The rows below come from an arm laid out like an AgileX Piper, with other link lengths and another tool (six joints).
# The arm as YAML. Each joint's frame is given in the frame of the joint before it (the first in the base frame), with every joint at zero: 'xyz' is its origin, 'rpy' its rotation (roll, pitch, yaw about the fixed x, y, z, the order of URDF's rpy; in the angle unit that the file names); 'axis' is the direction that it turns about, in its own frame. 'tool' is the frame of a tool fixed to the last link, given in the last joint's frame.
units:
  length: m
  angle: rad
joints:
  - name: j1
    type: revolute
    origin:
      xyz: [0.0, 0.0, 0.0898]
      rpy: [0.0, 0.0, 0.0]
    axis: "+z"
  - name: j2
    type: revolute
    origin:
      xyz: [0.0, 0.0, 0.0]
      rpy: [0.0, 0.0, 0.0]
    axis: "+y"
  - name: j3
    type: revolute
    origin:
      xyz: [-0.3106, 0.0, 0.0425]
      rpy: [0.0, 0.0, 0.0]
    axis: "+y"
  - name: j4
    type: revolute
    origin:
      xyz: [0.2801, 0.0, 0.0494]
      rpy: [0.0, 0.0, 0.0]
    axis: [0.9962, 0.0, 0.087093]
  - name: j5
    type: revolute
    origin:
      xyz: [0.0, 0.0, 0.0]
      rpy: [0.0, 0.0, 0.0]
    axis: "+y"
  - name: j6
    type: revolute
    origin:
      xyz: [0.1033, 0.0, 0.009]
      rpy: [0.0, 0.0, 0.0]
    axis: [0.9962, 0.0, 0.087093]
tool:
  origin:
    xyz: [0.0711, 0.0, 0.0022]
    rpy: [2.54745, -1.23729, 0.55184]
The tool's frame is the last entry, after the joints.
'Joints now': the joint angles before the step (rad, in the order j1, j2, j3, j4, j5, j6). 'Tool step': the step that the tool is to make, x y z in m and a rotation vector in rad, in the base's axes. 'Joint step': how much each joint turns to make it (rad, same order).
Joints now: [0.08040, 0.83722, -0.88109, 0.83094, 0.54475, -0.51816]
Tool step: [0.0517, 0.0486, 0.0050, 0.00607, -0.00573, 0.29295]
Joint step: [0.01201, 0.27144, -0.14961, 0.37792, 0.17565, -0.43301]
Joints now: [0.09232, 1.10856, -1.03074, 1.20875, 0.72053, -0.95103]
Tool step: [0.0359, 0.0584, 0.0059, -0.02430, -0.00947, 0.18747]
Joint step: [0.13568, 0.21254, -0.18967, 0.02304, 0.03888, -0.06582]
